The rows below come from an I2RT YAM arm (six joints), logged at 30 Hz.
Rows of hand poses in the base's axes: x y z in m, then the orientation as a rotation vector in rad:
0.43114, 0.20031, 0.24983, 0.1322, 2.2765, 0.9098
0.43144, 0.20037, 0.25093, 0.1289, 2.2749, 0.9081
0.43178, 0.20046, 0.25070, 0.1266, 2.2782, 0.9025
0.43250, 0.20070, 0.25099, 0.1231, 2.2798, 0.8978
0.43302, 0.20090, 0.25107, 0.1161, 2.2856, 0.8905
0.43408, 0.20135, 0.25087, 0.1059, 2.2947, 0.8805
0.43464, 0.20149, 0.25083, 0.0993, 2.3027, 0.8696
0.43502, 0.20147, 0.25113, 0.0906, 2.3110, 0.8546
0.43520, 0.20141, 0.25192, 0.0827, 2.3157, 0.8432
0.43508, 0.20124, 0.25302, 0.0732, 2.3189, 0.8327
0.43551, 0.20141, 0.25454, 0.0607, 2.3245, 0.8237
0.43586, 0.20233, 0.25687, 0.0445, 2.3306, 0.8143
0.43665, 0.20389, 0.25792, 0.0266, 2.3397, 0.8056
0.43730, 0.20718, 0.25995, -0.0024, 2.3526, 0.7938
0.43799, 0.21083, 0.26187, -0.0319, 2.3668, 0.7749
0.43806, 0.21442, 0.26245, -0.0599, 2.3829, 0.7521
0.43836, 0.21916, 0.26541, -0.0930, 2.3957, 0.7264
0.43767, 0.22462, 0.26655, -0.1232, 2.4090, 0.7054
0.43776, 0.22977, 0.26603, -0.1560, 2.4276, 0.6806
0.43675, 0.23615, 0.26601, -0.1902, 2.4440, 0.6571
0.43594, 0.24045, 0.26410, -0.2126, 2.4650, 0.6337
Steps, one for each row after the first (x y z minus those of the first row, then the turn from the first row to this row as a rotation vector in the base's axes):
0.00030, 0.00006, 0.00110, -0.0017, -0.0028, 0.0011
0.00064, 0.00015, 0.00087, -0.0068, -0.0017, 0.0015
0.00136, 0.00039, 0.00116, -0.0113, -0.0024, 0.0026
0.00188, 0.00059, 0.00124, -0.0195, -0.0008, 0.0063
0.00294, 0.00104, 0.00104, -0.0311, 0.0022, 0.0121
0.00350, 0.00118, 0.00100, -0.0420, 0.0052, 0.0149
0.00388, 0.00116, 0.00130, -0.0564, 0.0071, 0.0178
0.00406, 0.00110, 0.00209, -0.0673, 0.0068, 0.0204
0.00394, 0.00093, 0.00319, -0.0777, 0.0049, 0.0239
0.00437, 0.00110, 0.00471, -0.0883, 0.0047, 0.0307
0.00472, 0.00202, 0.00704, -0.1003, 0.0039, 0.0400
0.00551, 0.00358, 0.00809, -0.1128, 0.0056, 0.0515
0.00616, 0.00687, 0.01012, -0.1310, 0.0074, 0.0705
0.00685, 0.01052, 0.01204, -0.1544, 0.0093, 0.0879
0.00692, 0.01411, 0.01262, -0.1804, 0.0130, 0.1036
0.00722, 0.01885, 0.01558, -0.2089, 0.0124, 0.1210
0.00653, 0.02431, 0.01672, -0.2335, 0.0143, 0.1383
0.00662, 0.02946, 0.01620, -0.2622, 0.0204, 0.1577
0.00561, 0.03584, 0.01618, -0.2897, 0.0248, 0.1780
0.00480, 0.04014, 0.01427, -0.3148, 0.0366, 0.1917

